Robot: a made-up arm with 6 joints. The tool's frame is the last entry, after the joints. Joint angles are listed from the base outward.
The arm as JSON. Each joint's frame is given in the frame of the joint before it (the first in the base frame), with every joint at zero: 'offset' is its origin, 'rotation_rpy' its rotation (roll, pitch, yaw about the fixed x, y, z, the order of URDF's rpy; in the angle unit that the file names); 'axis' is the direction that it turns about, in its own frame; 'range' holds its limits. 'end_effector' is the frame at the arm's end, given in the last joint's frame.
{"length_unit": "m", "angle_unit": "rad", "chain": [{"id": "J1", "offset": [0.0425, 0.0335, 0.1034], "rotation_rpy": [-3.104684, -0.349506, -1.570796], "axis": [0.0, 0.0, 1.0], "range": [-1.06, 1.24]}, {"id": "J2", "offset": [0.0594, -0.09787, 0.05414], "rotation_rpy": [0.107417, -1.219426, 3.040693], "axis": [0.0, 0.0, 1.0], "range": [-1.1, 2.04]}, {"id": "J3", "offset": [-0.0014, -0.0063, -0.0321], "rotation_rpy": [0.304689, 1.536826, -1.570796], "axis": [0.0, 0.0, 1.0], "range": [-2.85, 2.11]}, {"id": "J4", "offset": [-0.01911, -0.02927, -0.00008], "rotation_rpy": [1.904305, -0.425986, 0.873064], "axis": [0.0, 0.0, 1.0], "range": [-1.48, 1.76]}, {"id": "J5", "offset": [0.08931, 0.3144, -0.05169], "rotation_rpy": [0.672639, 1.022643, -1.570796], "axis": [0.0, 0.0, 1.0], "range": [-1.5, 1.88]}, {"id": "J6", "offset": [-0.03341, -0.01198, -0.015], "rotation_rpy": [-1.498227, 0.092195, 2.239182], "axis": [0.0, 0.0, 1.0], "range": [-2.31, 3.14]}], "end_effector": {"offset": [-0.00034, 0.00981, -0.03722], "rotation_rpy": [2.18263, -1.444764, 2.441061]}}
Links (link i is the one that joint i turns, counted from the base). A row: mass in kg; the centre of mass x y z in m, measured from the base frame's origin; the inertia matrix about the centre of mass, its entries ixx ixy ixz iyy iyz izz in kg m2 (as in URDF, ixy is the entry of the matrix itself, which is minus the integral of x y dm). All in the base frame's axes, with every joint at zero. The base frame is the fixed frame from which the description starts. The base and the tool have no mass.
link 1: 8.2; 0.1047 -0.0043 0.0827; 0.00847 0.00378 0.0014 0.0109 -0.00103 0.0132
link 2: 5.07; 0.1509 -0.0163 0.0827; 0.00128 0 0 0.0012 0 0.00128
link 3: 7.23; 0.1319 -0.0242 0.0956; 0.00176 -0.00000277 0.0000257 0.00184 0 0.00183
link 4: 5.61; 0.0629 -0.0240 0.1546; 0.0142 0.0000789 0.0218 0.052 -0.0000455 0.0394
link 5: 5.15; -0.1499 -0.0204 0.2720; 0.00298 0 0 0.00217 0 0.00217
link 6: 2.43; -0.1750 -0.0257 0.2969; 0.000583 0 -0.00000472 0.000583 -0.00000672 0.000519
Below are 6 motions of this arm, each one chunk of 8 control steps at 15 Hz.
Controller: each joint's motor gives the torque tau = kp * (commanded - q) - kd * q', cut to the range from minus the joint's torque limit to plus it. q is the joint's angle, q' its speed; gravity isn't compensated. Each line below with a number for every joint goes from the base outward.
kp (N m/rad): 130 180 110 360 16 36
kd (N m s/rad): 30 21 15 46 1.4 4.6
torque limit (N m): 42 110 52 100 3.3 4.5
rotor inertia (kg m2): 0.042 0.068 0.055 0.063 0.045 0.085
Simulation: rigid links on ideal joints. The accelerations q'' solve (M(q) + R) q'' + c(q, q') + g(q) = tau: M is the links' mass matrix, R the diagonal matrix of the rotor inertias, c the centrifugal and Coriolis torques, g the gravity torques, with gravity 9.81 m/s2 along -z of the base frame. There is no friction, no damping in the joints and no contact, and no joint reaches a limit. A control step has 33 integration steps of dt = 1/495 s. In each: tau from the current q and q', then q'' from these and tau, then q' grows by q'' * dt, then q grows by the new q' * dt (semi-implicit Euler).
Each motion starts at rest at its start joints. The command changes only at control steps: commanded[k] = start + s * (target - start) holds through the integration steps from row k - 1 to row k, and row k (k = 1, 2, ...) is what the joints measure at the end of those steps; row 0 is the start. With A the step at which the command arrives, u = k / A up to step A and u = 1 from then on. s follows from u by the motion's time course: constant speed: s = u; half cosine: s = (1 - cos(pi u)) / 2; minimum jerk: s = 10 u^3 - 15 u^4 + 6 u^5; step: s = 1 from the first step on.
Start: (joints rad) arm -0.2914 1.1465 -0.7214 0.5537 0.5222 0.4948
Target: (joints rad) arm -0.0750 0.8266 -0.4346 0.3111 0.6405 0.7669
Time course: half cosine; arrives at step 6
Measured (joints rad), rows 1 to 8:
1: -0.2922 1.1698 -0.7462 0.5355 0.5274 0.4992
2: -0.2912 1.1931 -0.7850 0.5035 0.5538 0.5204
3: -0.2847 1.1846 -0.7979 0.4628 0.5940 0.5613
4: -0.2646 1.1441 -0.7714 0.4152 0.6321 0.6144
5: -0.2300 1.0861 -0.7139 0.3668 0.6568 0.6672
6: -0.1892 1.0321 -0.6477 0.3276 0.6641 0.7070
7: -0.1529 0.9976 -0.5954 0.3018 0.6606 0.7305
8: -0.1262 0.9832 -0.5648 0.2862 0.6574 0.7434

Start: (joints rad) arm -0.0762 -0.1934 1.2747 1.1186 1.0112 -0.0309
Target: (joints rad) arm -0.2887 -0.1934 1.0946 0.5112 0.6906 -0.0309
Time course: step
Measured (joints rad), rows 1 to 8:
1: -0.1388 -0.2867 1.2386 0.9209 0.8918 -0.0291
2: -0.1958 -0.2551 1.2234 0.7586 0.7509 -0.0281
3: -0.2378 -0.1941 1.2330 0.6436 0.6842 -0.0290
4: -0.2666 -0.1411 1.2499 0.5685 0.6606 -0.0304
5: -0.2851 -0.1068 1.2614 0.5232 0.6540 -0.0314
6: -0.2968 -0.0907 1.2642 0.4981 0.6540 -0.0317
7: -0.3044 -0.0874 1.2605 0.4860 0.6566 -0.0315
8: -0.3095 -0.0913 1.2533 0.4812 0.6601 -0.0310

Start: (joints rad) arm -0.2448 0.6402 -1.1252 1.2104 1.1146 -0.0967
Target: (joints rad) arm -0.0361 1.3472 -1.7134 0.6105 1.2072 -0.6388
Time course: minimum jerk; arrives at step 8
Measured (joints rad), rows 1 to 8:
1: -0.2477 0.6481 -1.1737 1.2024 1.1159 -0.1005
2: -0.2547 0.6848 -1.2717 1.1799 1.1306 -0.1192
3: -0.2594 0.7615 -1.3862 1.1269 1.1519 -0.1667
4: -0.2524 0.8728 -1.5050 1.0382 1.1739 -0.2453
5: -0.2340 0.9995 -1.6194 0.9260 1.1948 -0.3437
6: -0.2124 1.1189 -1.7193 0.8146 1.2133 -0.4424
7: -0.1956 1.2125 -1.7940 0.7274 1.2276 -0.5221
8: -0.1852 1.2721 -1.8367 0.6738 1.2354 -0.5732

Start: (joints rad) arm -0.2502 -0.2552 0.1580 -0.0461 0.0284 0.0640
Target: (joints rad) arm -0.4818 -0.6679 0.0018 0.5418 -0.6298 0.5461
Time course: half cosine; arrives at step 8
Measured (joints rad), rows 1 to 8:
1: -0.2642 -0.2345 0.1542 -0.0520 0.0128 0.0714
2: -0.2720 -0.2056 0.1489 -0.0444 -0.0364 0.0943
3: -0.2795 -0.1991 0.1378 -0.0091 -0.1235 0.1379
4: -0.2937 -0.2289 0.1173 0.0579 -0.2381 0.2012
5: -0.3179 -0.2954 0.0869 0.1510 -0.3613 0.2782
6: -0.3531 -0.3896 0.0498 0.2582 -0.4733 0.3591
7: -0.3975 -0.4964 0.0116 0.3639 -0.5574 0.4324
8: -0.4471 -0.5977 -0.0202 0.4514 -0.6020 0.4874

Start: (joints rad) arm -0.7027 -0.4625 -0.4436 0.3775 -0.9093 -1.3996
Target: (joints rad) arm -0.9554 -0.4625 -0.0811 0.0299 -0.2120 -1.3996
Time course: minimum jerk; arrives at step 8
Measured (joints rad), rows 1 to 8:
1: -0.7243 -0.4538 -0.4684 0.3799 -0.9199 -1.4032
2: -0.7494 -0.4464 -0.4876 0.3768 -0.9077 -1.4056
3: -0.7786 -0.4406 -0.4791 0.3524 -0.8396 -1.4063
4: -0.8145 -0.4383 -0.4378 0.3042 -0.7175 -1.4065
5: -0.8567 -0.4419 -0.3696 0.2398 -0.5655 -1.4067
6: -0.9005 -0.4499 -0.2908 0.1725 -0.4207 -1.4073
7: -0.9387 -0.4560 -0.2218 0.1162 -0.3169 -1.4083
8: -0.9662 -0.4554 -0.1753 0.0778 -0.2666 -1.4090

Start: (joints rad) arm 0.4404 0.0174 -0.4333 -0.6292 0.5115 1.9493
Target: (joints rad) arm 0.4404 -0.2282 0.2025 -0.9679 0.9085 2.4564
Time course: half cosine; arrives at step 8
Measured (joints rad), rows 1 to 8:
1: 0.4341 0.0504 -0.4135 -0.6436 0.5212 1.9541
2: 0.4335 0.0886 -0.3566 -0.6780 0.5526 1.9749
3: 0.4369 0.0993 -0.2761 -0.7266 0.6010 2.0202
4: 0.4413 0.0820 -0.1799 -0.7842 0.6618 2.0883
5: 0.4450 0.0482 -0.0757 -0.8460 0.7290 2.1707
6: 0.4472 0.0107 0.0271 -0.9060 0.7945 2.2556
7: 0.4472 -0.0215 0.1176 -0.9575 0.8488 2.3304
8: 0.4447 -0.0429 0.1845 -0.9939 0.8833 2.3839

